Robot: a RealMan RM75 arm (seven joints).
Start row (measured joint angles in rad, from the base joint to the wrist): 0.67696 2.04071 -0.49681 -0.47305 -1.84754 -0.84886 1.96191
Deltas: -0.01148 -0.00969 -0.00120 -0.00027 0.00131 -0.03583 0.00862; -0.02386 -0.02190 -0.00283 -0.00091 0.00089 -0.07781 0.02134; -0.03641 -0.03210 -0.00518 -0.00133 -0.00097 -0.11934 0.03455; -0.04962 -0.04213 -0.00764 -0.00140 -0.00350 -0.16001 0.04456; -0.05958 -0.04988 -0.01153 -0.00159 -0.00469 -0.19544 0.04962; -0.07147 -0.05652 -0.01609 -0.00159 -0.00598 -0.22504 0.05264; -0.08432 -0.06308 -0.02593 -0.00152 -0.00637 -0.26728 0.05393; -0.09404 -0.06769 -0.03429 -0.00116 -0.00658 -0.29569 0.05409; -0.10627 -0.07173 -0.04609 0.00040 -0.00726 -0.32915 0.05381; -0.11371 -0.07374 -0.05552 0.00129 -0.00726 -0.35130 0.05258; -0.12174 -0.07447 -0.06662 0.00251 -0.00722 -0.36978 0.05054; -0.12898 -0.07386 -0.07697 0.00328 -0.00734 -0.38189 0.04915; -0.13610 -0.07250 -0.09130 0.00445 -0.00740 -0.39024 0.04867; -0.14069 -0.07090 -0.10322 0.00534 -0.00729 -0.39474 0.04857; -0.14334 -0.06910 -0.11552 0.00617 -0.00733 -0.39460 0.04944; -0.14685 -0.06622 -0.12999 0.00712 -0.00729 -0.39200 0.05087; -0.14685 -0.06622 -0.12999 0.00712 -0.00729 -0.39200 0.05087; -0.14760 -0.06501 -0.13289 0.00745 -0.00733 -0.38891 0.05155; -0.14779 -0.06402 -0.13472 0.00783 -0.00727 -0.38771 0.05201; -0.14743 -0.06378 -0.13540 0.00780 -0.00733 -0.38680 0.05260
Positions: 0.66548 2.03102 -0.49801 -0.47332 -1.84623 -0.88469 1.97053; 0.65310 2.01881 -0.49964 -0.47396 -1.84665 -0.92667 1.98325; 0.64055 2.00861 -0.50199 -0.47438 -1.84851 -0.96820 1.99646; 0.62734 1.99858 -0.50445 -0.47445 -1.85104 -1.00887 2.00647; 0.61738 1.99083 -0.50834 -0.47464 -1.85223 -1.04430 2.01153; 0.60549 1.98419 -0.51290 -0.47464 -1.85352 -1.07390 2.01455; 0.59264 1.97763 -0.52274 -0.47457 -1.85391 -1.11614 2.01584; 0.58292 1.97302 -0.53110 -0.47421 -1.85412 -1.14455 2.01600; 0.57069 1.96898 -0.54290 -0.47265 -1.85480 -1.17801 2.01572; 0.56325 1.96697 -0.55233 -0.47176 -1.85480 -1.20016 2.01449; 0.55522 1.96624 -0.56343 -0.47054 -1.85476 -1.21864 2.01245; 0.54798 1.96685 -0.57378 -0.46977 -1.85488 -1.23075 2.01106; 0.54086 1.96821 -0.58811 -0.46860 -1.85494 -1.23910 2.01058; 0.53627 1.96981 -0.60003 -0.46771 -1.85483 -1.24360 2.01048; 0.53362 1.97161 -0.61233 -0.46688 -1.85487 -1.24346 2.01135; 0.53011 1.97449 -0.62680 -0.46593 -1.85483 -1.24086 2.01278; 0.53011 1.97449 -0.62680 -0.46593 -1.85483 -1.24086 2.01278; 0.52936 1.97570 -0.62970 -0.46560 -1.85487 -1.23777 2.01346; 0.52917 1.97669 -0.63153 -0.46522 -1.85481 -1.23657 2.01392; 0.52953 1.97693 -0.63221 -0.46525 -1.85487 -1.23566 2.01451
